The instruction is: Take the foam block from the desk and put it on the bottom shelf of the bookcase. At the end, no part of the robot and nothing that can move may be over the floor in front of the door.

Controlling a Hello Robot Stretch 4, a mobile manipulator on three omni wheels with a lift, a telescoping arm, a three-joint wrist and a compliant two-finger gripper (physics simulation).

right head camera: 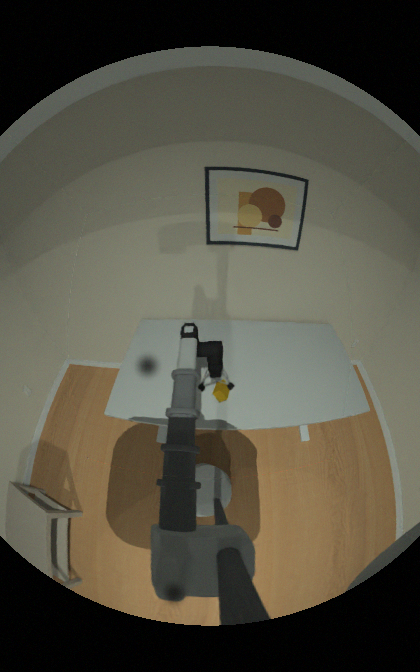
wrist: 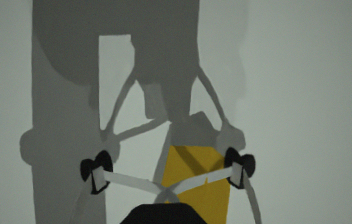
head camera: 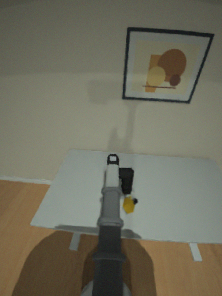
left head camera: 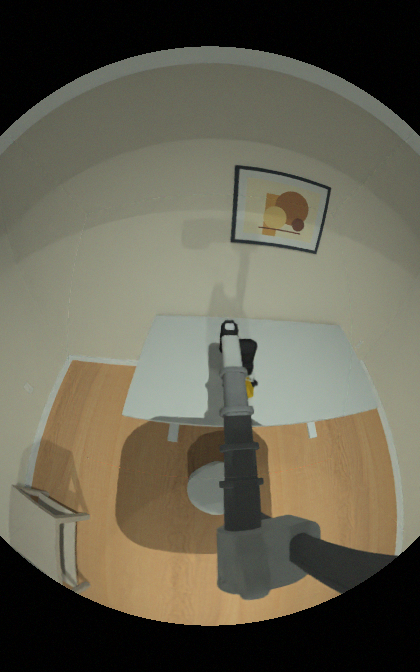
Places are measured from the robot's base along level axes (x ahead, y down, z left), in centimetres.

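Where they show: gripper, fingertip midpoint: (wrist: 167, 162) (head camera: 124, 202).
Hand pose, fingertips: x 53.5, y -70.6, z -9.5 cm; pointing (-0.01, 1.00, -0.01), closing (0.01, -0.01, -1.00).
After its pixels a point has its place.
The yellow foam block (head camera: 129, 205) @(x 47.9, y -78.1, z -11.7 cm) (left head camera: 249, 389) (right head camera: 221, 392) (wrist: 197, 187) @(x 52.9, y -76.8, z -11.9 cm) is on the pale desk (head camera: 175, 200) @(x 57.2, y -69.2, z -47.4 cm) (left head camera: 310, 370) (right head camera: 300, 375) (wrist: 300, 90) @(x 61.5, y -69.2, z -26.1 cm), towards its front edge. Its outline looks tilted, but I cannot tell how it rests. My gripper (right head camera: 216, 386) (wrist: 167, 162) @(x 53.5, y -70.6, z -9.5 cm) is open over the desk. In the wrist view the block shows between the fingertips, close to the right one; its lower part is hidden by the gripper. I cannot tell whether that fingertip touches it. A beige unit with open sides, perhaps the bookcase (left head camera: 35, 525) (right head camera: 27, 525), stands at the lower left.
My extended arm (head camera: 110, 240) @(x 19.9, y -111.9, z -0.3 cm) (left head camera: 241, 475) (right head camera: 179, 465) reaches over the desk's front edge. A round grey object (left head camera: 206, 487) (right head camera: 215, 490) is on the wooden floor before the desk. A framed picture (head camera: 167, 65) @(x 110.7, y -148.2, z -35.2 cm) (left head camera: 280, 210) (right head camera: 257, 207) hangs behind. The door does not show.
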